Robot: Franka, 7 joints.
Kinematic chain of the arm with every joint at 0, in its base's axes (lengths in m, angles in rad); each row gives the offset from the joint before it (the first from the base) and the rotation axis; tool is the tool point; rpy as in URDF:
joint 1: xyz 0 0 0.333 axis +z
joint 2: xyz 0 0 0 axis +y
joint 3: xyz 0 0 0.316 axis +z
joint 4: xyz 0.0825 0 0 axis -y
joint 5: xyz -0.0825 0 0.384 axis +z
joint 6: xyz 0 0 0 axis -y
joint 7: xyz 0.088 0 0 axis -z
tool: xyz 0 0 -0.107 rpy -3.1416 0 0
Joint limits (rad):
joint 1: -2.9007..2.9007
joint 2: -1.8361..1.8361
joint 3: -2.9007..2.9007
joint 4: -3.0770..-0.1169
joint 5: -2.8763..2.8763
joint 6: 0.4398..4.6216
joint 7: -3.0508..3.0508
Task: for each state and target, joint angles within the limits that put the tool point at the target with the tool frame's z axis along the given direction. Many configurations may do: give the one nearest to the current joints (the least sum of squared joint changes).
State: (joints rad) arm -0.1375 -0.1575 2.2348 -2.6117 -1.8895 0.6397 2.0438
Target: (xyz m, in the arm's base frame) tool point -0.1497 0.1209 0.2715 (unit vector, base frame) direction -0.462 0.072 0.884
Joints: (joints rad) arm 0.5563 -0.7239 2.6740 -3.0750 -1.3625 0.4398 2.0438
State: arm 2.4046 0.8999 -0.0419 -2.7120 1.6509 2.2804 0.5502
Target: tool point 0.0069 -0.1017 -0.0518 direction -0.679 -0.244 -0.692
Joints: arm 1.8358 1.5603 -0.1182 -2.7762 2.1661 1.8501 0.5502
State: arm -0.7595 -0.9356 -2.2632 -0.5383 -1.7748 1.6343 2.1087
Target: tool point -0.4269 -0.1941 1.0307 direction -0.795 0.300 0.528
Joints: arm -0.4992 -0.1952 -1.9071 -0.8080 -1.9426 2.3788 2.1087
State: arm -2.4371 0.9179 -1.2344 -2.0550 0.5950 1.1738 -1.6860
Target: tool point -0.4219 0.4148 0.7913 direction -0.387 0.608 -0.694
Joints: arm -2.6950 0.5863 -1.7939 -1.2919 0.7298 2.0126 -1.6860
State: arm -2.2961 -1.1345 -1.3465 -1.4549 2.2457 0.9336 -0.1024
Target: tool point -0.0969 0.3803 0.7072 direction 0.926 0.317 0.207
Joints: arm -2.2823 -1.5498 -0.9070 -2.2444 2.3981 0.7341 -0.1024
